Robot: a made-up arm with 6 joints.
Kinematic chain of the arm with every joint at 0, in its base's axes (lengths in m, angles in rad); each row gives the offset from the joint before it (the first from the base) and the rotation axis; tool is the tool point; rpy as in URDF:
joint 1: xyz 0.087 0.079 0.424 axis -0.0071 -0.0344 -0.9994
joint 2: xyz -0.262 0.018 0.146 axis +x
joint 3: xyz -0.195 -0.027 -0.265 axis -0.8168 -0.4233 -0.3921
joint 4: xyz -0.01 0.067 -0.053 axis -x
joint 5: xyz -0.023 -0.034 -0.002 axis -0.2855 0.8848 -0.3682
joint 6: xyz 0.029 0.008 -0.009 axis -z
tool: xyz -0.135 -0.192 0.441 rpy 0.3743 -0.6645 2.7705
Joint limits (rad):
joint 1: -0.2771..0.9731
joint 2: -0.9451..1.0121
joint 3: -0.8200..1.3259
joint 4: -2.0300..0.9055
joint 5: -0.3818..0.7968
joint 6: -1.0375..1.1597
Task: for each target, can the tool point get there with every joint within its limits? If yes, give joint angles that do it. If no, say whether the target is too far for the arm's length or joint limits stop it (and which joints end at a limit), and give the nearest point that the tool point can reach.
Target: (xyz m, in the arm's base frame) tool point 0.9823 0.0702 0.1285
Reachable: no: joint limits stop it (at a limit: joint 1, joint 3, joint 4, joint 5, joint 6) | nearest point 0.4262 0.3983 0.2852 | short by 0.664 m
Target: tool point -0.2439 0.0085 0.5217
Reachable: yes | joints 0.6754 -0.0002 -0.2842 -0.1518 0.4482 -0.8636
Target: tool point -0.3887 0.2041 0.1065
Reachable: yes | joints 0.8157 0.3795 -0.3992 -1.1271 0.4455 0.4020
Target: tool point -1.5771 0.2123 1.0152
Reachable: no: too far | nearest point -0.8540 0.1505 0.6485 | short by 0.813 m
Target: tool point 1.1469 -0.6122 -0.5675
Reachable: no: too far | nearest point 0.0576 -0.3588 0.0710 | short by 1.288 m
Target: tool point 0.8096 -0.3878 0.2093
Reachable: no: joint limits stop it (at a limit: joint 1, joint 4, joint 5, joint 6) | nearest point 0.1103 -0.4646 0.2785 | short by 0.707 m
